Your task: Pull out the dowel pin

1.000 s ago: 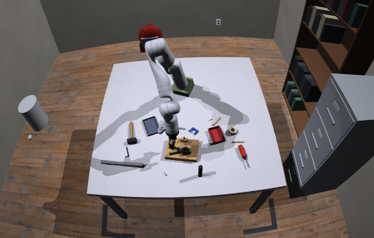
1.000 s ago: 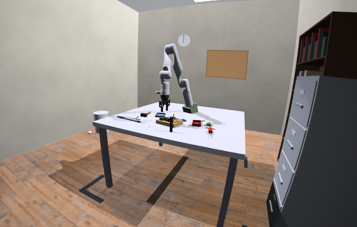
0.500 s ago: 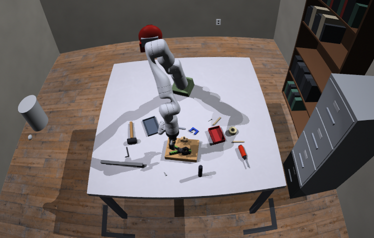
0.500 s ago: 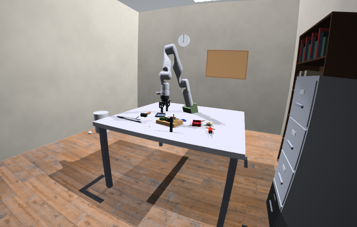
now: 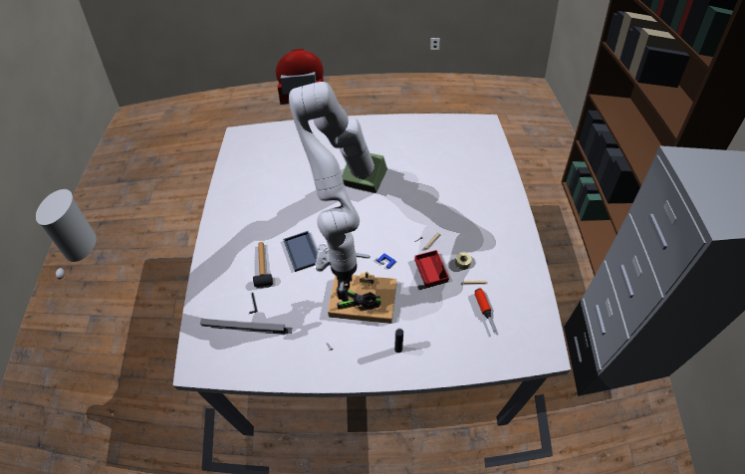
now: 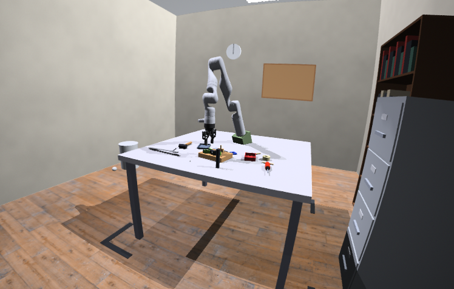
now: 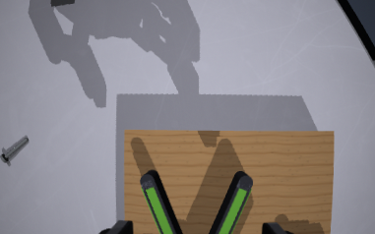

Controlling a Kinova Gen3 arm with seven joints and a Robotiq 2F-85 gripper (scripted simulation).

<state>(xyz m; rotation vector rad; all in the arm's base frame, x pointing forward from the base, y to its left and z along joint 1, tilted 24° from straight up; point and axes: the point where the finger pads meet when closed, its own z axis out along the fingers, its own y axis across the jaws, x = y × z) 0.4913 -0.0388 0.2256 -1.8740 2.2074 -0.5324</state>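
Right now the wooden bench board is 80 mm below my hand, 50 mm to the left of it and 20 mm behind it. The rest, counted from my hand: round dowel pin 70 mm behind, 60 mm to the left, 50 mm below; then grey t-shaped tool 210 mm behind, 100 mm below; then wooden block 70 mm behind, 60 mm to the left, 60 mm below.
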